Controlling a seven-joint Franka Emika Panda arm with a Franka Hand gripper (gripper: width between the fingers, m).
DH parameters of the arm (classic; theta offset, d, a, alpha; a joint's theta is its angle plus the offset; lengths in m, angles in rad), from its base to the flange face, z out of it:
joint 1: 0 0.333 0 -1.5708
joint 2: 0 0 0 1.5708
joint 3: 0 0.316 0.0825 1.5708
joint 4: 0 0 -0.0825 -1.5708
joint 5: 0 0.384 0 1.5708
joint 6: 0 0 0.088 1.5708
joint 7: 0 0.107 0 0
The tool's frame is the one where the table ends.
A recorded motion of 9 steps. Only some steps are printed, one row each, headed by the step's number.
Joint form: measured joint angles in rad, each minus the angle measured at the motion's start. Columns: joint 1, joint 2, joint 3, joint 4, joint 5, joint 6, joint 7.
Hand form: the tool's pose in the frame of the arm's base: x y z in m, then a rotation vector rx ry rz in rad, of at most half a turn. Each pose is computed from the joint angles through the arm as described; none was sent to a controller.
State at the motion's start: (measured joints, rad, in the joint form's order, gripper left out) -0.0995 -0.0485 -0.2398 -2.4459 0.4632 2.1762 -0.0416
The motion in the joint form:
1: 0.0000 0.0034 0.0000 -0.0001 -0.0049 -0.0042 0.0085
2: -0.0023 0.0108 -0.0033 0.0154 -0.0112 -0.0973 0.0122
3: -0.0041 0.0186 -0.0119 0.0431 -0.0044 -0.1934 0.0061
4: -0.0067 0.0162 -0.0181 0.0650 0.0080 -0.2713 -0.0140
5: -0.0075 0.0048 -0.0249 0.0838 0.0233 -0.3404 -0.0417
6: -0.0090 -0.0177 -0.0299 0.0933 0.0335 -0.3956 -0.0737
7: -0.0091 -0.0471 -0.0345 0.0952 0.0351 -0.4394 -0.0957
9: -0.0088 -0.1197 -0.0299 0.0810 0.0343 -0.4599 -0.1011
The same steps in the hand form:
1: 0.4325 -0.1341 0.3028 -2.6148 0.8246 0.2188
2: 0.4280 -0.1299 0.3010 -2.5862 0.7996 0.3266
3: 0.4266 -0.1283 0.3045 -2.5449 0.7713 0.4117
4: 0.4255 -0.1268 0.3118 -2.5080 0.7284 0.4597
5: 0.4245 -0.1250 0.3227 -2.4739 0.6749 0.4831
6: 0.4217 -0.1230 0.3354 -2.4498 0.6147 0.4866
7: 0.4171 -0.1210 0.3482 -2.4354 0.5644 0.4853
9: 0.4097 -0.1151 0.3733 -2.4385 0.5190 0.4351

